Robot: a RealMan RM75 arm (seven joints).
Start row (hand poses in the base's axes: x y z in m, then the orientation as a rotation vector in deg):
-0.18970 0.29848 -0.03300 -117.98 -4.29 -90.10
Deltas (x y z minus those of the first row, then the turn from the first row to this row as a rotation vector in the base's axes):
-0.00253 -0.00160 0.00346 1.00 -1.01 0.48
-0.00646 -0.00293 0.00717 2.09 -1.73 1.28
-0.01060 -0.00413 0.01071 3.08 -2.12 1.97
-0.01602 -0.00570 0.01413 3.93 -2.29 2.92
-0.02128 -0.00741 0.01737 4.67 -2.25 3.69
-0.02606 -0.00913 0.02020 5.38 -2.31 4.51
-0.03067 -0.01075 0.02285 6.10 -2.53 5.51
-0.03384 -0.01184 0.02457 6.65 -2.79 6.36
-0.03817 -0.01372 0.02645 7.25 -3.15 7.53
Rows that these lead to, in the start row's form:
-0.19223 0.29688 -0.02954 -116.27 -4.35 -90.59
-0.19616 0.29555 -0.02583 -114.61 -4.55 -90.54
-0.20030 0.29435 -0.02229 -113.32 -4.60 -90.25
-0.20572 0.29278 -0.01887 -112.22 -4.94 -89.61
-0.21098 0.29107 -0.01563 -111.43 -5.11 -88.90
-0.21576 0.28935 -0.01280 -110.56 -5.38 -88.27
-0.22037 0.28773 -0.01015 -109.50 -5.88 -87.68
-0.22354 0.28664 -0.00843 -108.60 -6.37 -87.27
-0.22787 0.28476 -0.00655 -107.46 -7.16 -86.75

